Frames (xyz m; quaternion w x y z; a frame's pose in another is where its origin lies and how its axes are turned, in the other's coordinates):
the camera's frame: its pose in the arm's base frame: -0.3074 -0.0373 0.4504 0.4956 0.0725 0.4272 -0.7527
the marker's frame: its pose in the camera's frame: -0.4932 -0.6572 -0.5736 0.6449 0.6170 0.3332 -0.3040
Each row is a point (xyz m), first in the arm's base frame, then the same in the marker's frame.
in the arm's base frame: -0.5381 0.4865 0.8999
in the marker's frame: -0.3190 0.2574 -0.1312
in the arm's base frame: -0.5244 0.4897 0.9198
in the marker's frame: -0.3423 0.2501 -0.1312
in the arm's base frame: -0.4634 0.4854 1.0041
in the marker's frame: -0.4454 0.2365 -0.1357
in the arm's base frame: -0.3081 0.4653 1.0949
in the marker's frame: -0.6069 0.2218 -0.2162
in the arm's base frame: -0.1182 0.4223 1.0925
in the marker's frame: -0.7133 0.2319 -0.3790
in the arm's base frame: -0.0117 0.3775 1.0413
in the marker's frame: -0.7351 0.2623 -0.4997
